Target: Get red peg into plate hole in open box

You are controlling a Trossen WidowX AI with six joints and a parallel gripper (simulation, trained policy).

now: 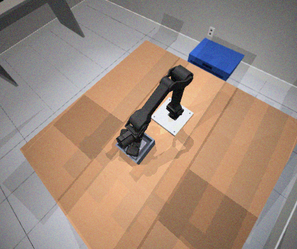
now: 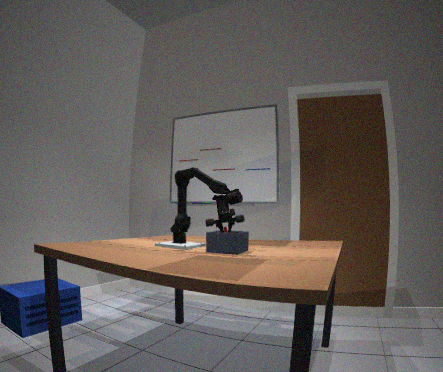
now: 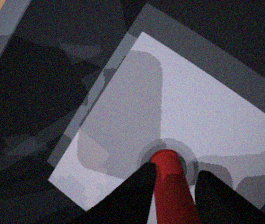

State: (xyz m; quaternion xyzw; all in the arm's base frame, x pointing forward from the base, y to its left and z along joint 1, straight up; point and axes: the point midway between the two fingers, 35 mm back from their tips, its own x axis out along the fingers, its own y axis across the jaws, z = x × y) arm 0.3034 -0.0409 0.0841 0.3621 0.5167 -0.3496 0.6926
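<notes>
Now: the red peg 10 mm above my gripper tip. The rest, counted from my gripper tip: grey box: 40 mm below; then pale plate: 20 mm below.
</notes>
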